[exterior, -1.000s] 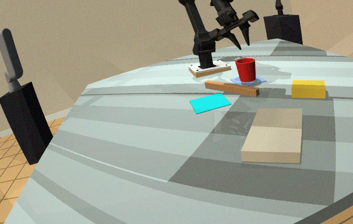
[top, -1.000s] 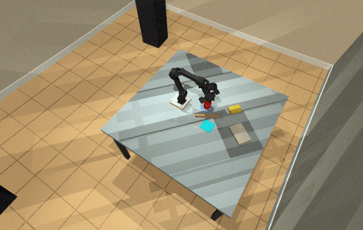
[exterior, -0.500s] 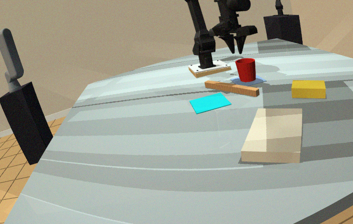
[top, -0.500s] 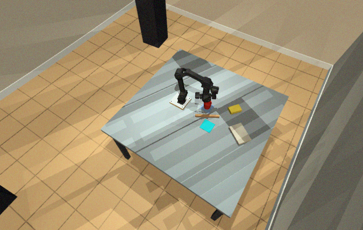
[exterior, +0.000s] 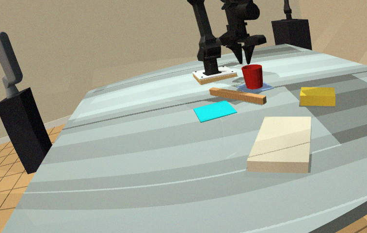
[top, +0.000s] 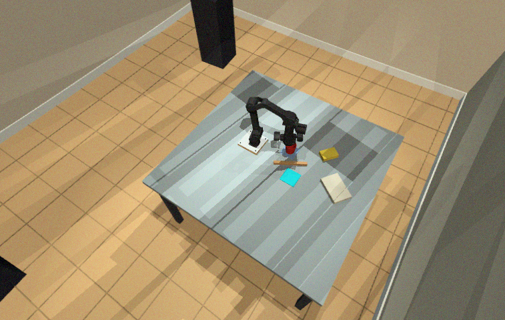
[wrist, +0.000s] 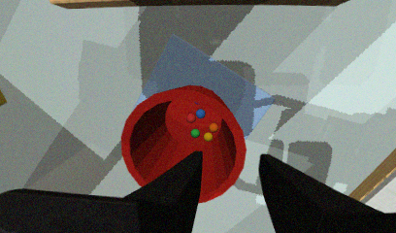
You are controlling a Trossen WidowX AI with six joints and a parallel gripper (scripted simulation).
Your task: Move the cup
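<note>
My gripper tip is 4 cm above the red cup, 2 cm short of it and 1 cm to the right of it. Also, from my gripper tip: cyan pad 18 cm to the right, 11 cm ahead, 9 cm below; then wooden bar 8 cm to the right, 8 cm below, 7 cm ahead; then pale blue pad 9 cm below, 2 cm ahead, 1 cm to the left.
</note>
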